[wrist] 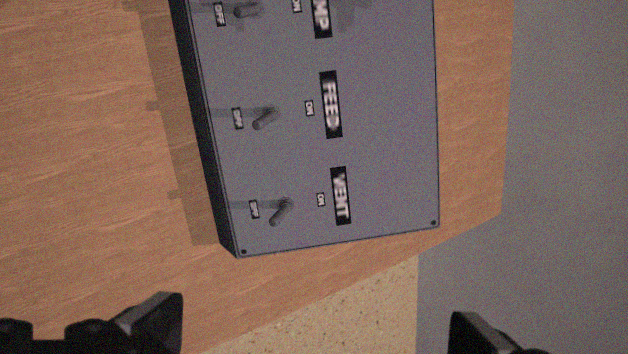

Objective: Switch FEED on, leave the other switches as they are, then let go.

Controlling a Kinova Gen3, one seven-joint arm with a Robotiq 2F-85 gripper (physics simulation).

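Places are measured from the arm's base along level axes (x ahead, y left, z up), in metres.
Pixels of known places: gripper, fingertip midpoint: [314,333].
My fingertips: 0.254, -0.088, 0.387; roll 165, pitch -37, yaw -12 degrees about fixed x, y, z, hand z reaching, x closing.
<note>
Behind a point stands the place of what it marks, as x, y, z.
The grey switch panel [380,150] @(0.560, -0.183, 0.072) lies on the wooden table. The FEED switch [264,118] @(0.425, -0.113, 0.037) is a small grey lever between its OFF and ON labels, tilted toward the OFF side. The FEED label [331,104] @(0.511, -0.117, 0.045) is beyond its ON mark. The VENT switch [280,212] @(0.427, -0.233, 0.033) below it also leans to the OFF side. Another switch [248,10] @(0.425, 0.003, 0.039) shows at the top edge beside a partly cut label ending in "MP"; it also leans toward OFF. My gripper [314,333] @(0.254, -0.088, 0.387) is open and empty, its fingers at the bottom of the view, apart from the panel and its levers.
The wooden table [90,150] @(0.252, -0.126, -0.087) extends left of the panel and in a strip at its right. Its edge runs slanting below the panel. Beyond it are a speckled tan floor [360,305] and a plain grey surface [565,150] at the right.
</note>
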